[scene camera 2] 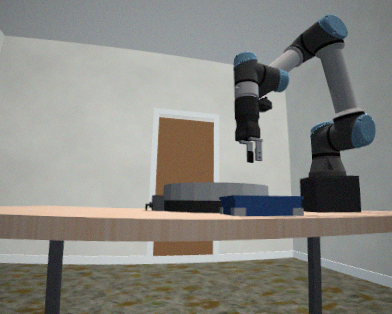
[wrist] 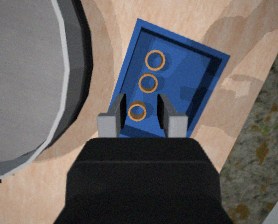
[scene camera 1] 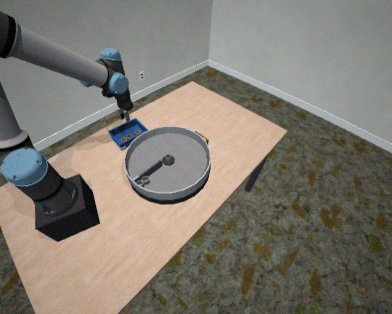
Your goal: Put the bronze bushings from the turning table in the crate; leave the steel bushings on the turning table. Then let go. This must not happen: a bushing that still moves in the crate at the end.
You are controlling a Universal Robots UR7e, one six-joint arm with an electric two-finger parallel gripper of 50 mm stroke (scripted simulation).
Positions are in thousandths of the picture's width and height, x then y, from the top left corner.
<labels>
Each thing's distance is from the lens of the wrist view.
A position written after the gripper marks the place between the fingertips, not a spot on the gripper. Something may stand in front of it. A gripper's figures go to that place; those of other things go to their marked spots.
gripper (wrist: 509, 467): 17 cm
blue crate (wrist: 689, 319): 32 cm
</labels>
